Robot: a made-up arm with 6 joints. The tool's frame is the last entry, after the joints. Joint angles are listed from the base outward. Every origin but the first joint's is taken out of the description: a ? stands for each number. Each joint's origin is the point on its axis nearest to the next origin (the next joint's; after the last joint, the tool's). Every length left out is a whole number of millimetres.
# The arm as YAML. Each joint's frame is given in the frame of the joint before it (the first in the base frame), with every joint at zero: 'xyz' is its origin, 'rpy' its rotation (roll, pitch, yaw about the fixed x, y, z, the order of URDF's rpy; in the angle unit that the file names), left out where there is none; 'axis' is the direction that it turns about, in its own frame. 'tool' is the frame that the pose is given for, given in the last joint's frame.
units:
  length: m
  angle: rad
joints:
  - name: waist
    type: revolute
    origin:
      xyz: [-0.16, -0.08, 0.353]
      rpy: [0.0, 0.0, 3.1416]
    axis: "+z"
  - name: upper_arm
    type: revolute
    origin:
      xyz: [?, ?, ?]
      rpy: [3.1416, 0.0, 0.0]
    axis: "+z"
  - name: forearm
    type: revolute
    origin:
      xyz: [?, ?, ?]
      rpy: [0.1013, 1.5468, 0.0]
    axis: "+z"
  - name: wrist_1
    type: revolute
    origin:
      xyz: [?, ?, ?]
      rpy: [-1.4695, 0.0, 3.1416]
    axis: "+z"
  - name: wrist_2
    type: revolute
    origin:
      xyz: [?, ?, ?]
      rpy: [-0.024, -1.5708, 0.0]
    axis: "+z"
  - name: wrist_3
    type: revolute
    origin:
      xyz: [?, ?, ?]
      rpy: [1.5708, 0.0, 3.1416]
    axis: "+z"
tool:
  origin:
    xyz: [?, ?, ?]
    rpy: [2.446, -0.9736, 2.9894]
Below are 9 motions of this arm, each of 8 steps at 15 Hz.
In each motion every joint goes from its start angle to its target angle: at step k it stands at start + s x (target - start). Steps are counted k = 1, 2, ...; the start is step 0. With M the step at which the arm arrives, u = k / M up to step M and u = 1 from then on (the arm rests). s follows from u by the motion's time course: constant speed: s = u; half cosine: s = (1 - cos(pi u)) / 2; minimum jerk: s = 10 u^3 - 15 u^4 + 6 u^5.
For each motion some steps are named. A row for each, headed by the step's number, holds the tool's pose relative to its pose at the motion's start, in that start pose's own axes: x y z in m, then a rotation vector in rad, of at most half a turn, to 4 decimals.
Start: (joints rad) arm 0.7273 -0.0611 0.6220 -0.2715 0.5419 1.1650
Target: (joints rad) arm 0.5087 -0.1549 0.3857 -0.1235 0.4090 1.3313
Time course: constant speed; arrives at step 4
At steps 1, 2, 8:
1: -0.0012 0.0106 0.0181 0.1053 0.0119 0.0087
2: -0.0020 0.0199 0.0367 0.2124 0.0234 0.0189
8: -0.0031 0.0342 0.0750 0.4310 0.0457 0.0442

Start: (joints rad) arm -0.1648 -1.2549 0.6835 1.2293 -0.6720 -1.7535
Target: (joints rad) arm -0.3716 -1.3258 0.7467 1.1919 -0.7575 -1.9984
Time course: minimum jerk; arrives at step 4
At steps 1, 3, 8:
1: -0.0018 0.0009 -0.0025 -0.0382 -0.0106 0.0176
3: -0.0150 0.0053 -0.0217 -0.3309 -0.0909 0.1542
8: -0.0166 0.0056 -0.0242 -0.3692 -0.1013 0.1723

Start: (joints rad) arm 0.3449 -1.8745 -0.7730 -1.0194 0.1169 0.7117
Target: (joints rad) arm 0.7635 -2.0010 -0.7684 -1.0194 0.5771 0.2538
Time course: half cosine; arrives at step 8
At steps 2, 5, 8:
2: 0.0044 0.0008 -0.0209 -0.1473 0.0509 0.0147
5: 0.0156 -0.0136 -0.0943 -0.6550 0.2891 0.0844
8: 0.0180 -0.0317 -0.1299 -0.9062 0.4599 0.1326

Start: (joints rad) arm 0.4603 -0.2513 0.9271 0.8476 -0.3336 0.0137
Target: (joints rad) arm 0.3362 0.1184 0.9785 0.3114 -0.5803 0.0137
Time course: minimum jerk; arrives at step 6
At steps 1, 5, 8:
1: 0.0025 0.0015 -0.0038 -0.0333 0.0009 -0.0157
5: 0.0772 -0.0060 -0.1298 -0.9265 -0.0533 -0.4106
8: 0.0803 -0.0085 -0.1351 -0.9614 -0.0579 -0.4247

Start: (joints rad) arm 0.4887 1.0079 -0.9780 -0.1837 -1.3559 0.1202
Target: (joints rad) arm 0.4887 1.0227 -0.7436 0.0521 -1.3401 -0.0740
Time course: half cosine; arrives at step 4
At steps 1, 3, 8:
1: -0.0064 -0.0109 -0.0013 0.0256 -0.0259 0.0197
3: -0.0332 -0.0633 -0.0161 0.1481 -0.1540 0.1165
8: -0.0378 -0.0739 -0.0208 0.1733 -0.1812 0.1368

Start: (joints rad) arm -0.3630 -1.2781 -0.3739 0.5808 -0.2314 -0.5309
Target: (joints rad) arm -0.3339 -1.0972 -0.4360 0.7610 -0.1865 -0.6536
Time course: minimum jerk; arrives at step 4
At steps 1, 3, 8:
1: 0.0001 -0.0007 -0.0025 -0.0016 -0.0275 -0.0040
3: 0.0016 -0.0051 -0.0236 -0.0261 -0.2446 -0.0372
8: 0.0020 -0.0056 -0.0266 -0.0309 -0.2737 -0.0418

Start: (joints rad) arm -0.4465 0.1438 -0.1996 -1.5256 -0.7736 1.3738
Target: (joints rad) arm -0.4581 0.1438 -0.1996 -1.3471 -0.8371 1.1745
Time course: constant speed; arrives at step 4
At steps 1, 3, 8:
1: 0.0001 -0.0026 0.0064 0.0014 -0.0025 0.0375
3: 0.0009 -0.0086 0.0189 0.0069 -0.0126 0.1101
8: 0.0017 -0.0120 0.0249 0.0110 -0.0202 0.1450

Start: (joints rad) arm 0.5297 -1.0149 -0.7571 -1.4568 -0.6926 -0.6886
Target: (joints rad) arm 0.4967 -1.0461 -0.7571 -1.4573 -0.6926 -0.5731
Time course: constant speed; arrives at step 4
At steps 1, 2, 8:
1: 0.0005 -0.0003 0.0007 0.0242 0.0106 -0.0126
2: 0.0010 -0.0006 0.0014 0.0483 0.0212 -0.0253
8: 0.0020 -0.0013 0.0027 0.0966 0.0424 -0.0505

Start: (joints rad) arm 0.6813 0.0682 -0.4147 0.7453 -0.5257 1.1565
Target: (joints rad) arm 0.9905 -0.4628 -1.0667 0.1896 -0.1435 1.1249
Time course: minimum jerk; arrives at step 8
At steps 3, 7, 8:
3: 0.0142 0.0545 -0.0172 -0.1109 0.0415 -0.3974
7: 0.1277 0.0846 -0.0760 -0.4162 0.2143 -1.4774
8: 0.1303 0.0828 -0.0774 -0.4226 0.2182 -1.5027

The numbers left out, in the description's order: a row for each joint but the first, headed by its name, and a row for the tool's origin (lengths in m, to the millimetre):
upper_arm: -0.02 -0.02 0.0
forearm: -0.158 0.043 0.0
wrist_1: 0.097 0.158 0.0
wrist_2: -0.103 -0.138 0.0
wrist_3: 0.0 0.04 0.0
tool: 0.02 0.02 0.0

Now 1 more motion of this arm.
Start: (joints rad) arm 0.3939 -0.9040 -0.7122 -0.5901 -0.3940 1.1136
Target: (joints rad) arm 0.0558 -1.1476 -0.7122 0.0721 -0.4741 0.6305
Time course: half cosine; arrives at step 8
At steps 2, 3, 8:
2: -0.0035 -0.0102 0.0117 0.0216 0.0016 0.0979
3: -0.0060 -0.0227 0.0235 0.0493 -0.0044 0.2050
8: 0.0008 -0.0851 0.0576 0.2113 -0.1152 0.6303

